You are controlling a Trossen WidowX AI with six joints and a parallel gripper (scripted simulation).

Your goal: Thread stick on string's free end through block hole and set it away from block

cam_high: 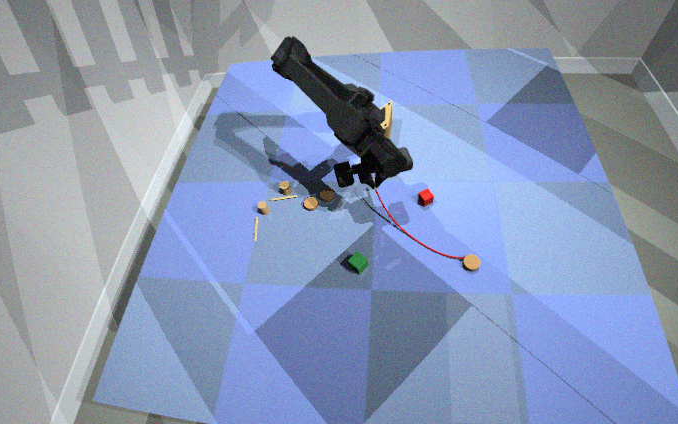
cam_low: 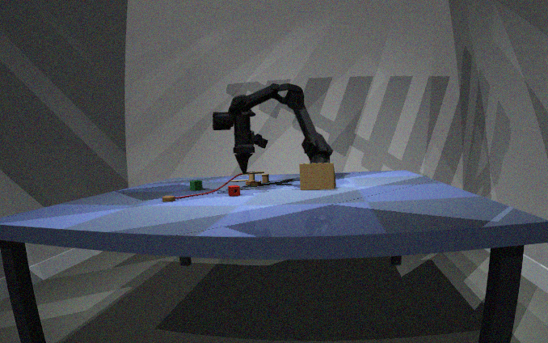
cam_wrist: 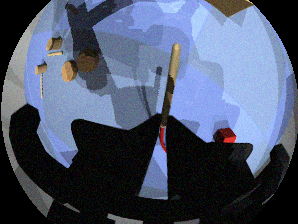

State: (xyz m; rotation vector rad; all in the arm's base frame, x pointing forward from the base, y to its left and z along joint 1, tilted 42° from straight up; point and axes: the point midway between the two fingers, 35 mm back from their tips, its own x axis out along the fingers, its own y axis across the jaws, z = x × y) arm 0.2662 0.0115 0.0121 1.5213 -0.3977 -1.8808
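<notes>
The green cube lies 20 cm ahead of my gripper tip, 3 cm to the right of it and 4 cm below it. Also, from my gripper tip: thin wooden stick (1 cm behind); then red cube (14 cm to the left, 4 cm below); then round wooden button (19 cm ahead, 24 cm to the left, 5 cm below).
</notes>
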